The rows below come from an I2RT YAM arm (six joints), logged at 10 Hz.
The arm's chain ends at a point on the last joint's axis. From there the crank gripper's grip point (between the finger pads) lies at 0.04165 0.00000 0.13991 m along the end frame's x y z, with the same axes.
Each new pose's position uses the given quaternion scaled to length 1; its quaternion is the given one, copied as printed.
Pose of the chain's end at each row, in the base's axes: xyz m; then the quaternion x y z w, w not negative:
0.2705, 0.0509, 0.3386, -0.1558, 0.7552, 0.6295, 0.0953
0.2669, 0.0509, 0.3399, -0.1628, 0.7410, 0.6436, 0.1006
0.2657, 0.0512, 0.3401, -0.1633, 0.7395, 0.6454, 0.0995
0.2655, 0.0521, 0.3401, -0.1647, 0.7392, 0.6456, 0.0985
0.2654, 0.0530, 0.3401, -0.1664, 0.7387, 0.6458, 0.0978
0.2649, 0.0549, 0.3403, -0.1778, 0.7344, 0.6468, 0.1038
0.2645, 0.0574, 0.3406, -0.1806, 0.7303, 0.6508, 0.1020
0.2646, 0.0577, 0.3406, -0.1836, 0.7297, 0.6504, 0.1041
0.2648, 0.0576, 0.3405, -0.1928, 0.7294, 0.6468, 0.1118
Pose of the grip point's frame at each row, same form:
0.2243, 0.1833, 0.2980, -0.1558, 0.7552, 0.6295, 0.0953
0.2198, 0.1843, 0.3038, -0.1628, 0.7410, 0.6436, 0.1006
0.2182, 0.1846, 0.3046, -0.1633, 0.7395, 0.6454, 0.0995
0.2175, 0.1853, 0.3046, -0.1647, 0.7392, 0.6456, 0.0985
0.2170, 0.1861, 0.3046, -0.1664, 0.7387, 0.6458, 0.0978
0.2159, 0.1877, 0.3045, -0.1778, 0.7344, 0.6468, 0.1038
0.2144, 0.1901, 0.3061, -0.1806, 0.7303, 0.6508, 0.1020
0.2145, 0.1903, 0.3058, -0.1836, 0.7297, 0.6504, 0.1041
0.2152, 0.1899, 0.3040, -0.1928, 0.7294, 0.6468, 0.1118

